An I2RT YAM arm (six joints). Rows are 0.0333 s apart.
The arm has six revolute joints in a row. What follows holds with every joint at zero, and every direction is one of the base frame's. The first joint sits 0.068 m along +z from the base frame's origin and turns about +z. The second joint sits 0.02 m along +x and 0.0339 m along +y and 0.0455 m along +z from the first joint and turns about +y. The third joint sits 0.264 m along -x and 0.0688 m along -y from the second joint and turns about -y. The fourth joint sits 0.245 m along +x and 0.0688 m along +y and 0.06 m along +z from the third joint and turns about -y. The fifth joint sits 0.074 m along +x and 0.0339 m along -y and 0.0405 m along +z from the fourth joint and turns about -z. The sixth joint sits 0.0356 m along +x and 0.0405 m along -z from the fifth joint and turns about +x. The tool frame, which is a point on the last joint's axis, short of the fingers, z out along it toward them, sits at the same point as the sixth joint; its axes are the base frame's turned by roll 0, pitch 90 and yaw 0 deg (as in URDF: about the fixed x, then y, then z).
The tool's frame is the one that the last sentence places.
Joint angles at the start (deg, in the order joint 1, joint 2, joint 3, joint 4, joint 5, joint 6):
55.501 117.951 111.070 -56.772 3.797 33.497
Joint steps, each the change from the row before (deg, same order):
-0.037 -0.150 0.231 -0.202 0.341 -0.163
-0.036 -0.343 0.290 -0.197 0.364 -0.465
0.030 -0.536 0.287 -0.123 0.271 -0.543
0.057 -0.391 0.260 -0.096 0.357 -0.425
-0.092 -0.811 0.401 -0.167 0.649 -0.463
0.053 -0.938 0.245 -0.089 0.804 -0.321
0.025 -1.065 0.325 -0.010 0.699 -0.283
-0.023 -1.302 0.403 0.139 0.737 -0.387
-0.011 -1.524 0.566 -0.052 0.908 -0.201
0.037 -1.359 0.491 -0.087 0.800 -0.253
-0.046 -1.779 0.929 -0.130 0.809 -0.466
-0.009 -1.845 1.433 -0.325 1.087 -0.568
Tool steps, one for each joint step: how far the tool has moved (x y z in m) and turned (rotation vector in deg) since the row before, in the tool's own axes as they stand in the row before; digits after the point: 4 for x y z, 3 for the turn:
-0.0008 -0.0003 -0.0021 0.201 -0.344 -0.118
-0.0011 -0.0002 -0.0039 0.082 -0.570 -0.400
-0.0011 0.0003 -0.0054 -0.160 -0.728 -0.513
-0.0009 0.0004 -0.0042 -0.016 -0.648 -0.427
-0.0022 -0.0008 -0.0080 0.048 -1.243 -0.283
-0.0015 -0.0002 -0.0085 0.097 -1.338 -0.249
-0.0021 -0.0003 -0.0098 -0.118 -1.530 -0.138
-0.0031 -0.0007 -0.0120 -0.285 -1.952 -0.122
-0.0037 -0.0010 -0.0145 -0.229 -2.200 0.108
-0.0031 -0.0008 -0.0129 -0.203 -1.899 0.003
-0.0053 -0.0015 -0.0180 -0.529 -2.613 0.023
-0.0067 -0.0015 -0.0207 -0.462 -3.061 0.006

